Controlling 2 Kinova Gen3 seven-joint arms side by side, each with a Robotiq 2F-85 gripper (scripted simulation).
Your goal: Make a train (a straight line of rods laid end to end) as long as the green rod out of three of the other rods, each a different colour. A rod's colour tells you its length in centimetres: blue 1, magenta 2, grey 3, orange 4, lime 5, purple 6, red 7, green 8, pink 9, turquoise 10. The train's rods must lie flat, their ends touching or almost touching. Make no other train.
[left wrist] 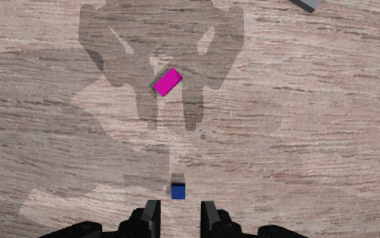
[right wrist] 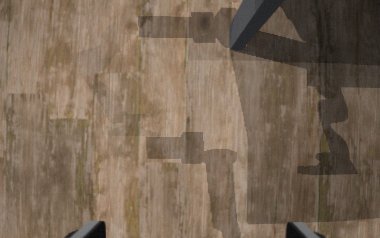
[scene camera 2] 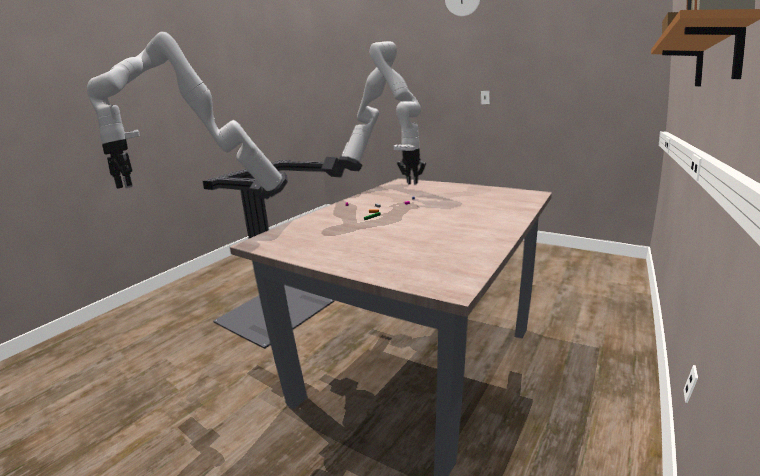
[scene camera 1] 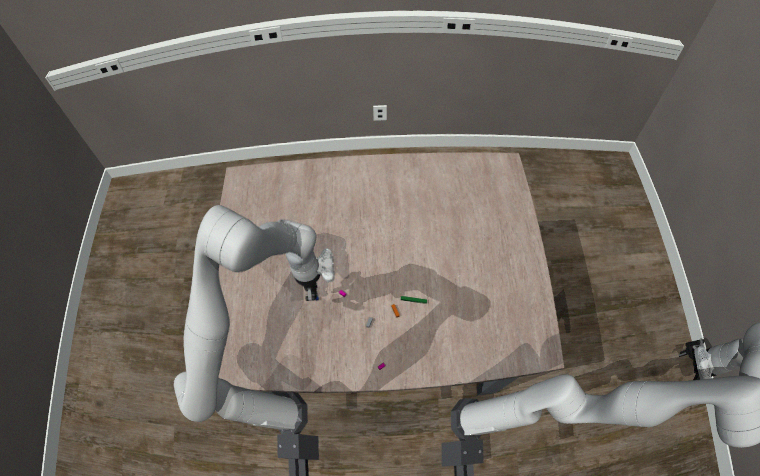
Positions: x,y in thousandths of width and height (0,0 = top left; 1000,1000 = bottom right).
Labels:
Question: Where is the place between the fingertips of the right gripper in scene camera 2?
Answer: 164,394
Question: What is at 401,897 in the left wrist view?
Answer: The left gripper.

